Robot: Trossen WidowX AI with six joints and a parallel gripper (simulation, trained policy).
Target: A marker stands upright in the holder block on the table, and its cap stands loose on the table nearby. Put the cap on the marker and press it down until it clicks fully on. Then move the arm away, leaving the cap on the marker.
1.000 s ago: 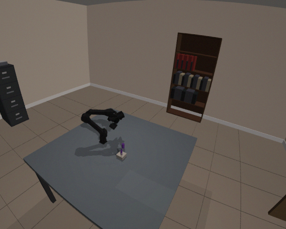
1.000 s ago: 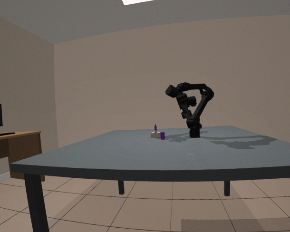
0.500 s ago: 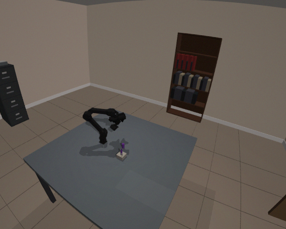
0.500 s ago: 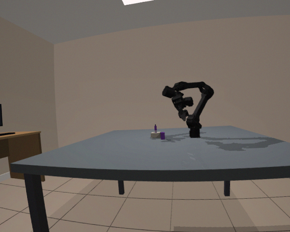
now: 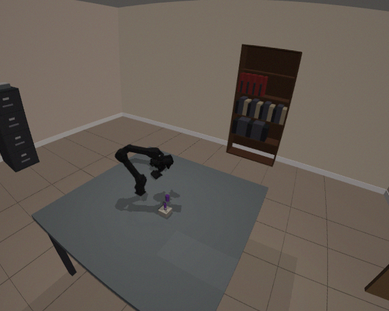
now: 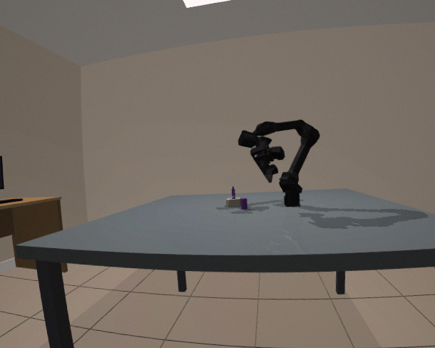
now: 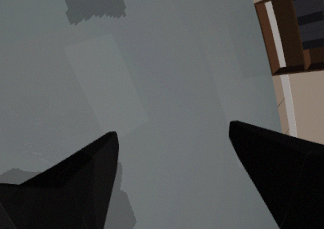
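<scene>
My gripper tip is 110 mm short of the purple cap, 130 mm to the left of it and 120 mm above it. From my gripper tip the other things lie so: pale holder block 170 mm ahead, 240 mm to the right, 120 mm below.
</scene>
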